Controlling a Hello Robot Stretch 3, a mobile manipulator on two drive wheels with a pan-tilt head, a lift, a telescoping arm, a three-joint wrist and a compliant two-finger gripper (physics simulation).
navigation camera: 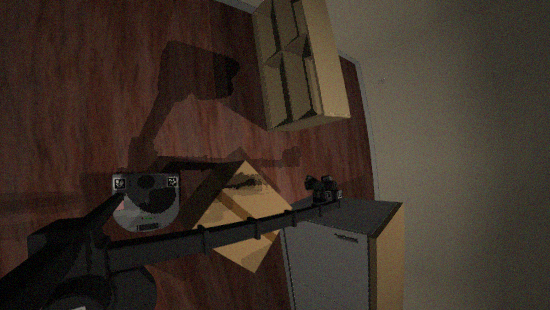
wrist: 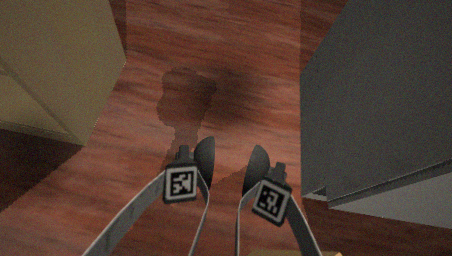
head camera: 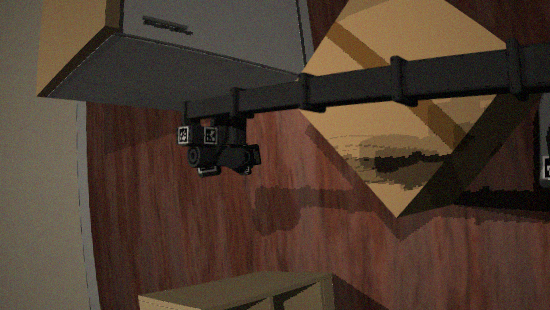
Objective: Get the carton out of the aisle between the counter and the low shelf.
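Seen in the pictures: gripper, fingertip midpoint: (wrist: 231, 158); robot's base, link origin: (navigation camera: 147, 181).
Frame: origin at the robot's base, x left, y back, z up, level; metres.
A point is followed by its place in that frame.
The carton (head camera: 440, 30) @[x -0.348, y 0.309, z 0.406 m] (navigation camera: 265, 197) @[x -0.596, y 0.103, z 0.407 m] is a large tan box with a brown tape strip, on the floor beside the near end of the counter (head camera: 215, 25) @[x -0.955, y 0.409, z 0.549 m] (navigation camera: 325, 265) @[x -0.986, y 0.626, z 0.543 m] (wrist: 380, 100) @[x -1.121, y 0.293, z 0.378 m]. The carton's edge (wrist: 295, 254) @[x -0.801, y 0.192, z 0.291 m] shows at the bottom of the wrist view. The low shelf (head camera: 235, 287) @[x -1.098, y -0.411, z 0.332 m] (navigation camera: 332, 75) @[x -1.079, y -0.726, z 0.610 m] (wrist: 65, 60) @[x -1.042, y -0.403, z 0.258 m] stands across the aisle from the counter. My gripper (head camera: 254, 155) @[x -0.832, y 0.024, z 0.534 m] (navigation camera: 310, 183) @[x -0.832, y 0.024, z 0.534 m] (wrist: 231, 158) @[x -0.832, y 0.024, z 0.534 m] is open with a moderate gap, empty, over the aisle floor beyond the carton, on the wall side. It is apart from the carton. The arm crosses above the carton and hides part of it.
My extended arm (head camera: 350, 87) @[x -0.324, y 0.101, z 0.837 m] (navigation camera: 230, 235) @[x -0.175, y 0.102, z 0.839 m] runs from the mast side toward the counter's corner. My base (navigation camera: 145, 217) @[x 0.014, y 0.184, z 0.159 m] is close beside the carton. A pale wall (head camera: 40, 200) @[x -3.240, y -0.266, z 0.414 m] (navigation camera: 450, 150) @[x -3.247, y -0.210, z 1.224 m] closes off the far end of the aisle. Shadows of the arm and gripper fall on the floor.
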